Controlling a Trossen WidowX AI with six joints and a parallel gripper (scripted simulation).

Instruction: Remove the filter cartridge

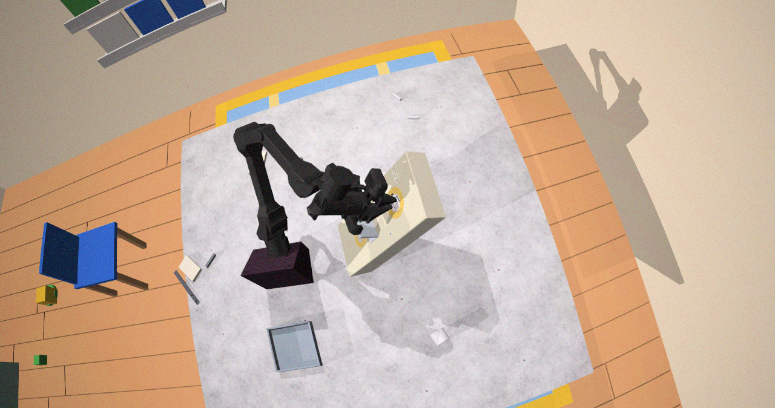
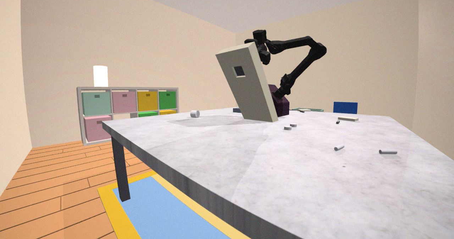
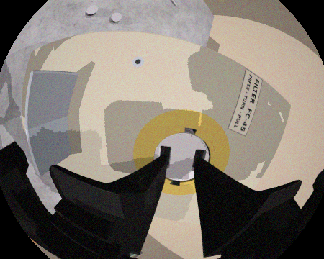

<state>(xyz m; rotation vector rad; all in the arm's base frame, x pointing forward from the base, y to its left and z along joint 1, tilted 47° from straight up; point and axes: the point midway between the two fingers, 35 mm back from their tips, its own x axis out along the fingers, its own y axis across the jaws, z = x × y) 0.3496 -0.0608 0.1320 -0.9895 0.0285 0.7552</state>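
My gripper tip is now 2 cm short of the grey round filter cartridge and 1 cm above it. Round my gripper tip: grey tray (37 cm behind, 35 cm to the right, 27 cm below).
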